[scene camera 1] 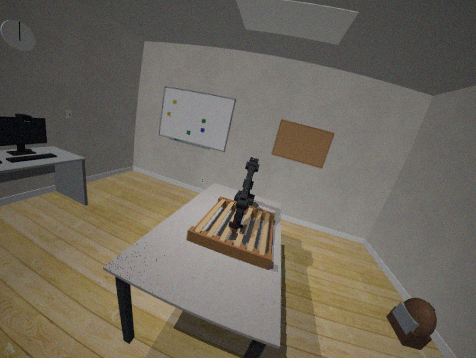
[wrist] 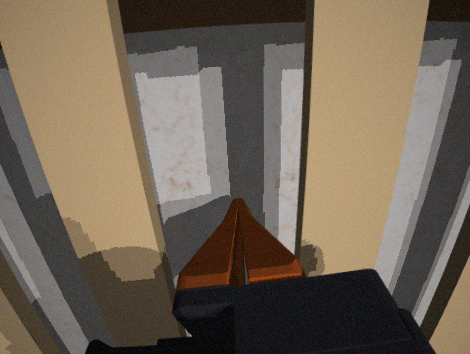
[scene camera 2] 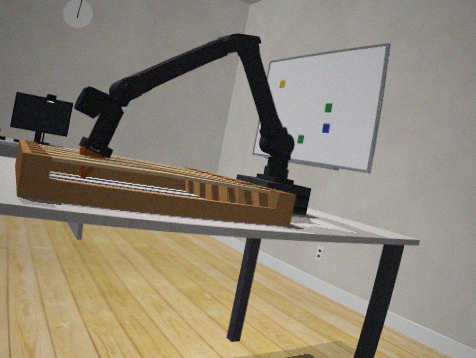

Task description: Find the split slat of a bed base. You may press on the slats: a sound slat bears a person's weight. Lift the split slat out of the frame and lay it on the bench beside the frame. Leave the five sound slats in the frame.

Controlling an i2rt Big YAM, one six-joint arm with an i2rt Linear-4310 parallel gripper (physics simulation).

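Observation:
The brown wooden bed frame lies on the white marbled bench with pale slats across it. My gripper is shut and empty. Its orange tips reach down into a gap near the middle of the frame, below the slat tops. In the wrist view, one slat is left of the tips and another slat is right of them. Both look straight, with no visible crack. The fingers hide part of the gap, and I cannot tell if they touch a slat.
The arm's black base stands behind the far end of the frame. A desk with a monitor is at the left. A brown round object is on the floor at right.

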